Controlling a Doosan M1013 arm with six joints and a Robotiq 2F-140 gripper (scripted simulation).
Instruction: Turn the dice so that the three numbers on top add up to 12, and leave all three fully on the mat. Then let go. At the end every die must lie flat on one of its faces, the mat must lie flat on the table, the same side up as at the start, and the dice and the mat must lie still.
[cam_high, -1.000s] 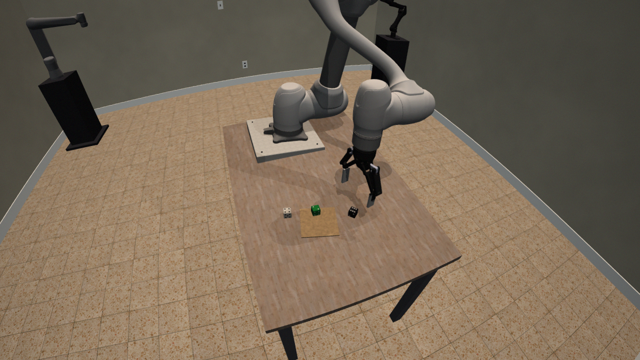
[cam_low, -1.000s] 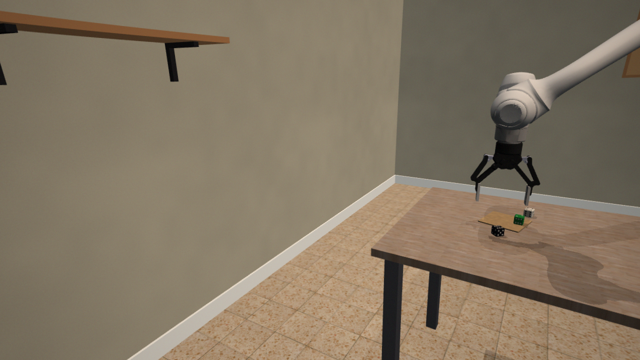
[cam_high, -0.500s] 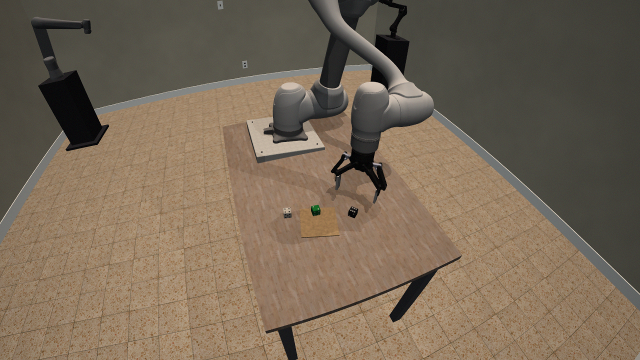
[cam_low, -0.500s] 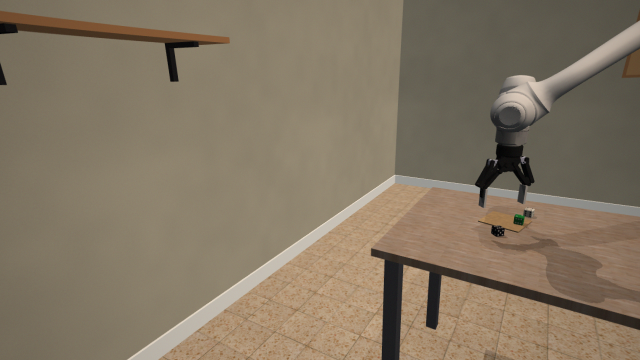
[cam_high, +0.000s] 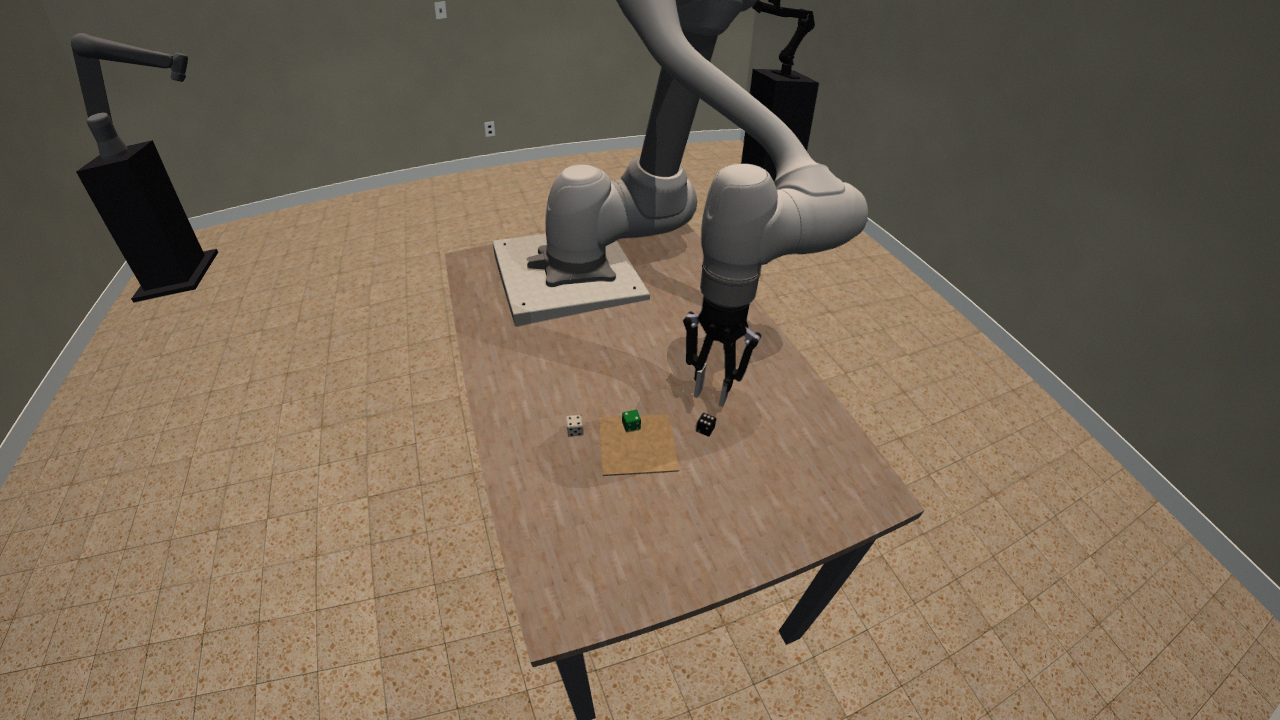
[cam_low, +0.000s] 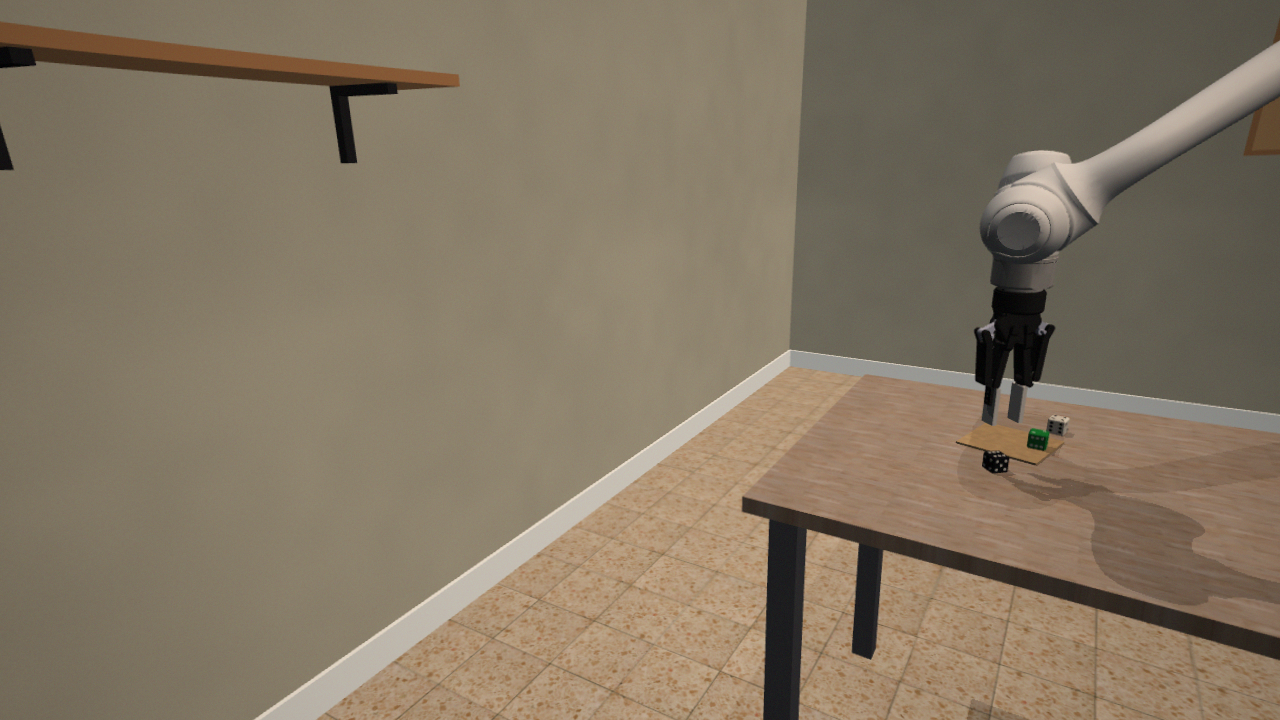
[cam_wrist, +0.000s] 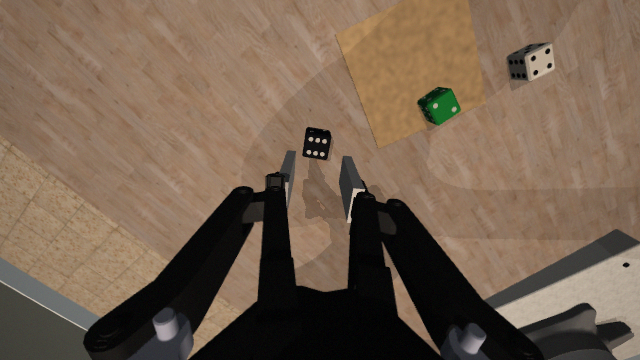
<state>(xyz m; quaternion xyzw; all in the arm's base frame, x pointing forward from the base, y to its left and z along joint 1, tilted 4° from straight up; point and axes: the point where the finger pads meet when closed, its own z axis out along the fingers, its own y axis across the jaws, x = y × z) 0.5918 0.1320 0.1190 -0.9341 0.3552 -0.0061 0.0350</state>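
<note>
The black die lies 110 mm below my hand. From my hand the other things lie so: white die 60 mm behind, 250 mm to the right, 110 mm below; green die 40 mm behind, 140 mm to the right, 100 mm below; tan mat 140 mm to the right, 120 mm below.
</note>
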